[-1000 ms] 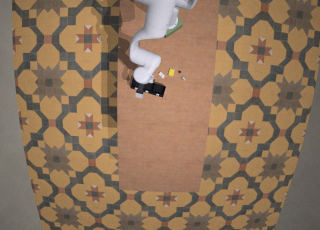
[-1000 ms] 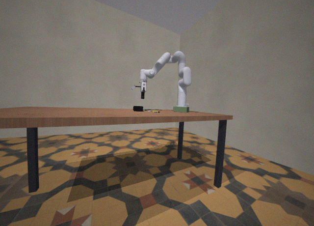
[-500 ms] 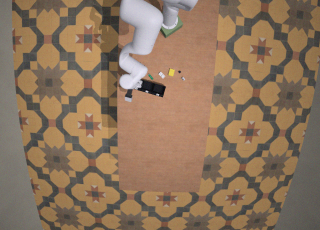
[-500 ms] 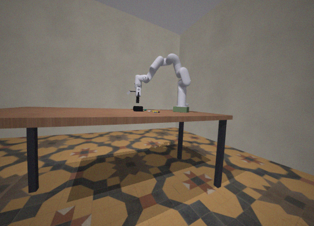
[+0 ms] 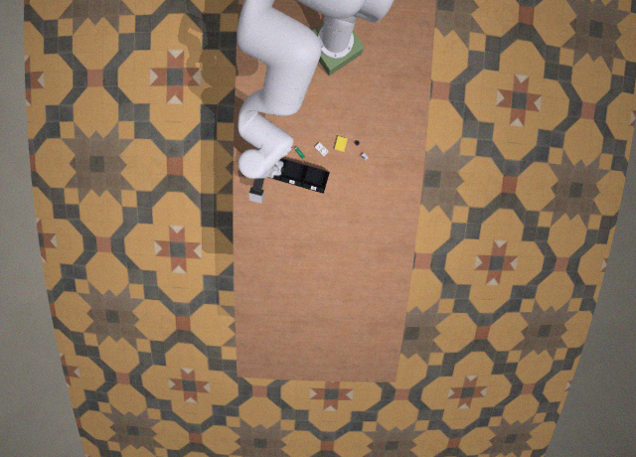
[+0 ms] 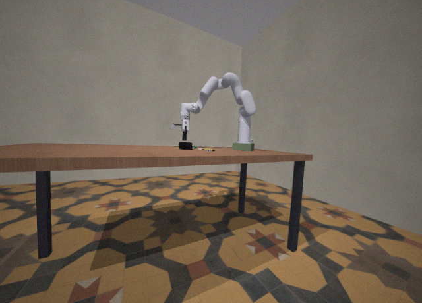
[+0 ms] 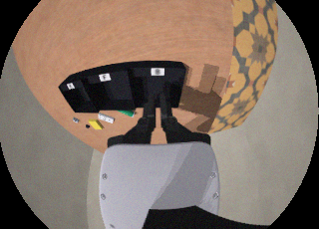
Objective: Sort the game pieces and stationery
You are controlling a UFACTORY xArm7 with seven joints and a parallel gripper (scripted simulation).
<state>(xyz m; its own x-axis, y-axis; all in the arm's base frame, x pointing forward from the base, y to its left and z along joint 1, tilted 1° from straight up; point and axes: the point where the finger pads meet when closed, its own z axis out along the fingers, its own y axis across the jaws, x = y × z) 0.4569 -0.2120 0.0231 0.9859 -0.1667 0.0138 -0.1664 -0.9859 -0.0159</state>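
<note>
Now: hand 2 cm short of the black triple bin, 8 cm to the right of it and 5 cm above it. Round my hand: yellow block 10 cm behind, 25 cm to the left, 7 cm below; white piece 8 cm behind, 18 cm to the left, 7 cm below; green piece 6 cm behind, 10 cm to the left, 7 cm below.
</note>
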